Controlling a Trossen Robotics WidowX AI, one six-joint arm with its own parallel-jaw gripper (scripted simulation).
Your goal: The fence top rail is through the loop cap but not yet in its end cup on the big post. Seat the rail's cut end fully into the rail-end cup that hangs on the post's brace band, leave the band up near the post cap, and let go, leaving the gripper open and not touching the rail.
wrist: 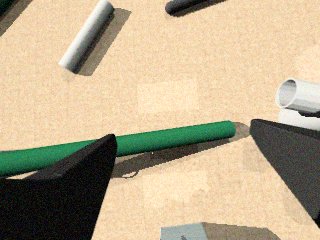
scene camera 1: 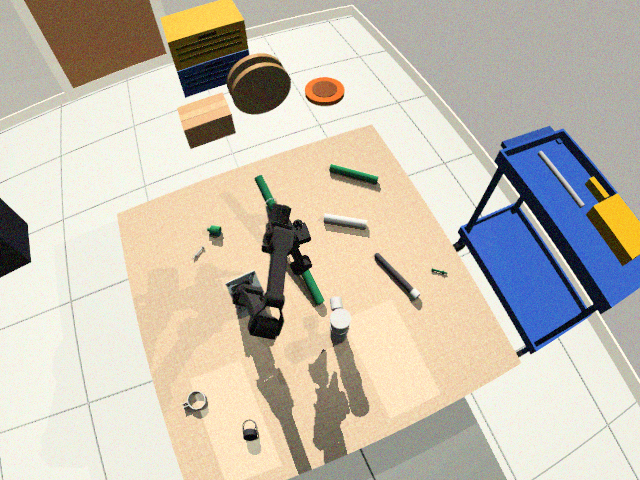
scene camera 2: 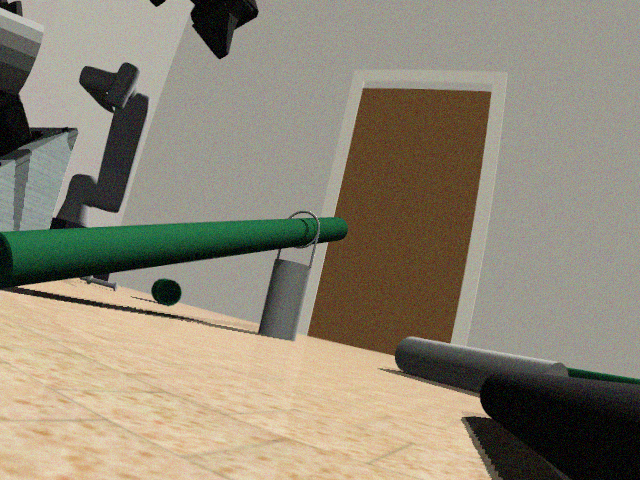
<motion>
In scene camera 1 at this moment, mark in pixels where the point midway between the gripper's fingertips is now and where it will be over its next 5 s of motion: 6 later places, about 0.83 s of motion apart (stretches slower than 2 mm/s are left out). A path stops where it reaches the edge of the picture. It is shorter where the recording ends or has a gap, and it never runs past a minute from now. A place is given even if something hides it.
My gripper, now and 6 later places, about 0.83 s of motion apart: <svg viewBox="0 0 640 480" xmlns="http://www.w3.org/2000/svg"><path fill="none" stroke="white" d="M304 251L320 268L331 291L332 299L338 301L340 303L337 303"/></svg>
</motion>
